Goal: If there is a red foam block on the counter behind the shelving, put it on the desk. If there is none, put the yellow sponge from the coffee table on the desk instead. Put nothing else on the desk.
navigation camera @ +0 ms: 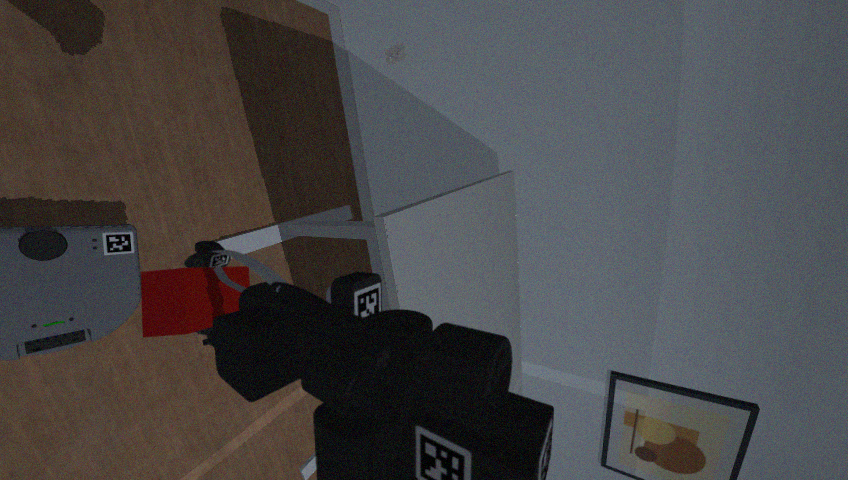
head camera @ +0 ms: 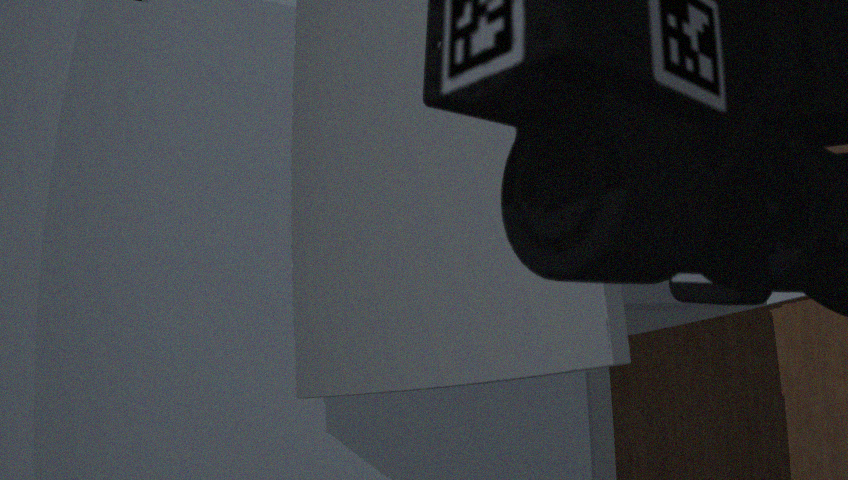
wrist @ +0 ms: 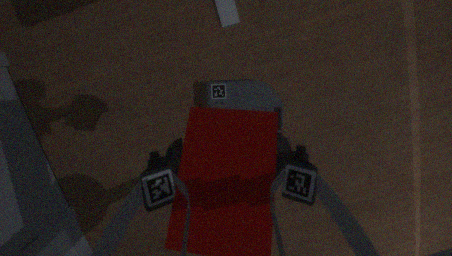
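Where they show: gripper, between the fingertips: (wrist: 228, 152); robot's base, origin of its link: (navigation camera: 45, 243).
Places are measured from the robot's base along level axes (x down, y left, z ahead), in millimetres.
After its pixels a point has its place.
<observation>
My gripper (navigation camera: 205, 300) {x -863, y -125, z -24 mm} (wrist: 228, 152) {x -863, y -125, z -24 mm} is shut on a red foam block. The red block (navigation camera: 178, 303) {x -930, y -86, z -16 mm} (wrist: 230, 145) {x -901, y -144, z -25 mm} sits between the two fingertips, over the wooden floor and beside my base in the navigation view. The head view shows my dark wrist and arm, but not the fingers. A pale table top (head camera: 416, 237) {x -950, y -656, z -46 mm} (navigation camera: 452, 255) {x -950, y -577, z -26 mm} on white supports, which looks like the desk, lies beside my wrist; the part of it that shows has nothing on it. The yellow sponge, the coffee table and the shelving cannot be made out.
My grey base (navigation camera: 89, 285) {x -160, y -68, z -107 mm} (wrist: 245, 95) {x -160, y -111, z -107 mm} stands on the wooden floor (navigation camera: 160, 148) {x -1, y -264, z 305 mm} (wrist: 350, 75) {x 0, y -173, z -623 mm}. A white foot bar (navigation camera: 252, 240) (wrist: 227, 12) of the table sticks out near the gripper. A pale wall (head camera: 166, 237) {x -1194, y -1233, z -46 mm} (navigation camera: 595, 178) {x -1220, y -1179, z 207 mm} stands behind the table, with a framed picture (navigation camera: 672, 452) {x -1555, y -1394, z -898 mm}.
</observation>
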